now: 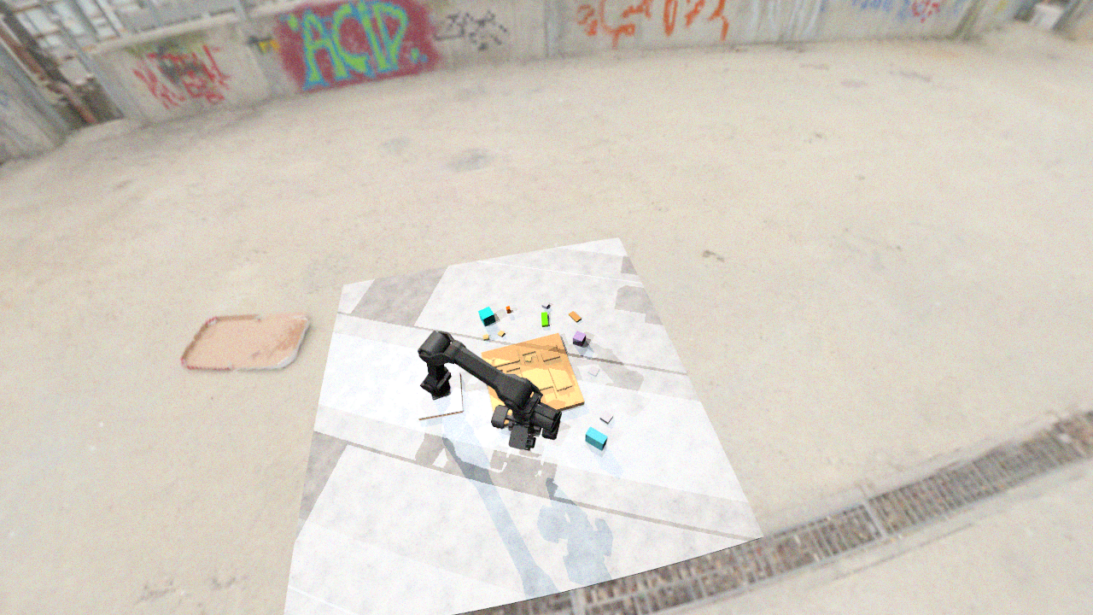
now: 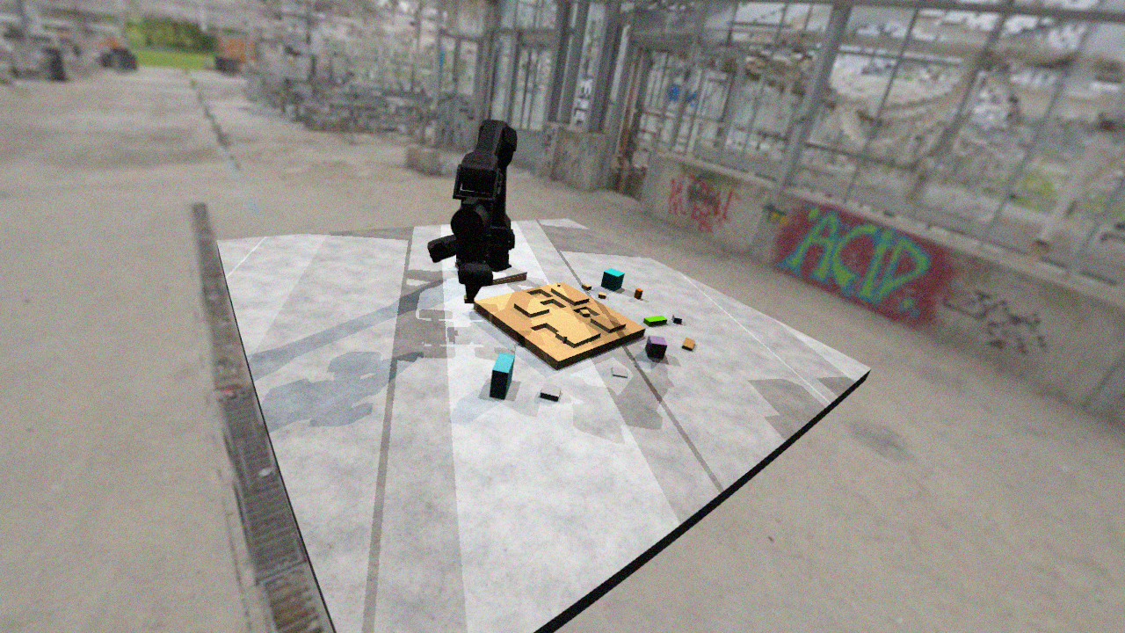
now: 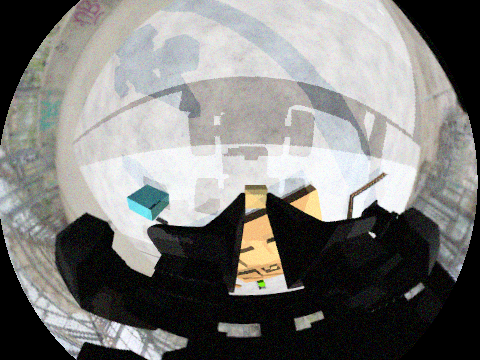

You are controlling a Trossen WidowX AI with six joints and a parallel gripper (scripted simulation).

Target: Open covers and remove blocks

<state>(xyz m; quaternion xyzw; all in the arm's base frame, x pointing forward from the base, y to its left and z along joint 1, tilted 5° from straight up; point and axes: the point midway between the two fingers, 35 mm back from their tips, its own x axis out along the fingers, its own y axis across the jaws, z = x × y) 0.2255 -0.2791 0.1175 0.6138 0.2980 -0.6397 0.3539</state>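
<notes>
My gripper tip is 9 cm short of the tan puzzle board, 23 cm to the right of it and 6 cm above it. From my gripper tip the other things lie so: grey piece: 26 cm ahead, 1 cm to the right, 8 cm below; teal block: 19 cm ahead, 7 cm to the right, 5 cm below; purple cube: 30 cm ahead, 30 cm to the left, 6 cm below.
</notes>
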